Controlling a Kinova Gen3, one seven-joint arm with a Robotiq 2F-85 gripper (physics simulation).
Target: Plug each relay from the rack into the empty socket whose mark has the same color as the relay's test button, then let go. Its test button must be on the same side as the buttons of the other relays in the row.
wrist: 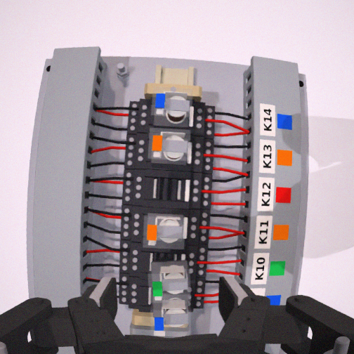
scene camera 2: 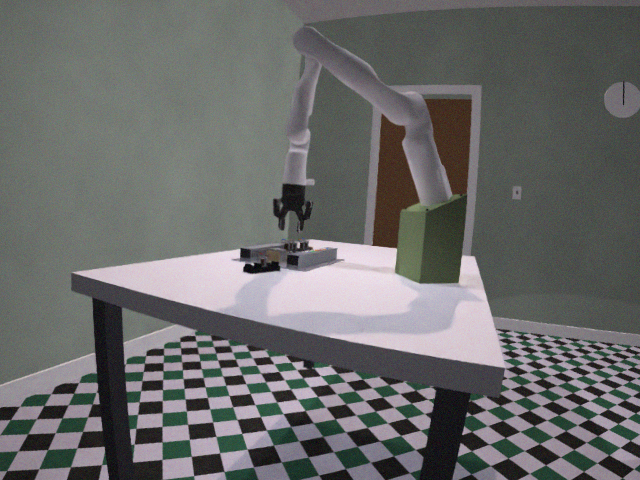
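Seen in the pictures: gripper, between the fingertips: (scene camera 2: 290, 231); arm's base, origin of its link: (scene camera 2: 436, 201).
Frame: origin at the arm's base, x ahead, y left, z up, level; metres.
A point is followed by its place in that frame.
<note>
My gripper (scene camera 2: 292, 227) @(z -0.132, x 0.437, y 0.141 m) (wrist: 167, 293) is open and empty, above the lower part of the socket row in the wrist view. That view shows a blue-button relay (wrist: 176, 106) at K14, orange-button relays at K13 (wrist: 175, 147) and K11 (wrist: 171, 230), a green-button relay (wrist: 172, 278) by K10, and a blue-button relay (wrist: 175, 314) below it. Their buttons are all on the left. The K12 socket (wrist: 170, 189), beside a red mark (wrist: 283, 195), holds no relay. The black relay rack (scene camera 2: 253, 268) @(z -0.218, x 0.341, y 0.392 m) shows in the scene view with a small part standing on it, its button colour unclear.
Grey wire ducts, left (wrist: 62, 175) (scene camera 2: 258, 251) @(z -0.184, x 0.365, y 0.349 m) and right (wrist: 260, 80) (scene camera 2: 315, 256) @(z -0.203, x 0.336, y 0.129 m), flank the sockets, with red and black wires between. A bolt (wrist: 121, 70) stands near the panel's upper left. The green robot base (scene camera 2: 434, 248) @(z -0.134, x -0.035, y 0.082 m) stands on the white table (scene camera 2: 206, 289) @(z -0.232, x 0.264, y 0.600 m).
</note>
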